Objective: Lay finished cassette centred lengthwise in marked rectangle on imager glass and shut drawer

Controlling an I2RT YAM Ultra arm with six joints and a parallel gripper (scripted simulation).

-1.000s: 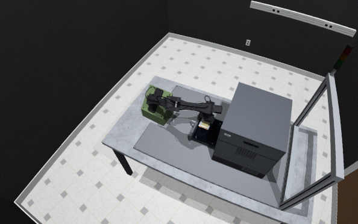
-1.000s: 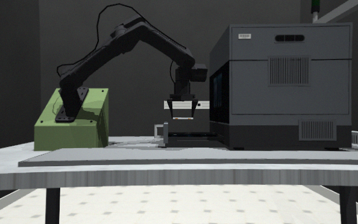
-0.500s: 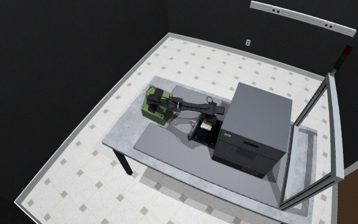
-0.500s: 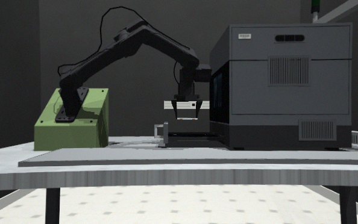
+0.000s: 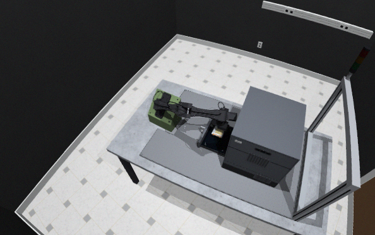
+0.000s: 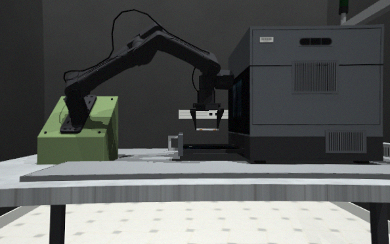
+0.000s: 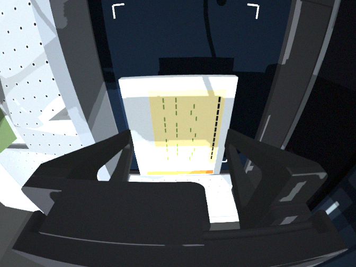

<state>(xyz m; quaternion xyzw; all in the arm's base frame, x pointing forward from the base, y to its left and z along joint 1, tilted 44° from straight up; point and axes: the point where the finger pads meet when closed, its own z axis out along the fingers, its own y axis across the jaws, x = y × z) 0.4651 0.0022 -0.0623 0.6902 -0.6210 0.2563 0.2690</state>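
Right now my hand is 20 mm short of the imager drawer and 60 mm above it. Also, from my hand: cassette: 10 mm below.
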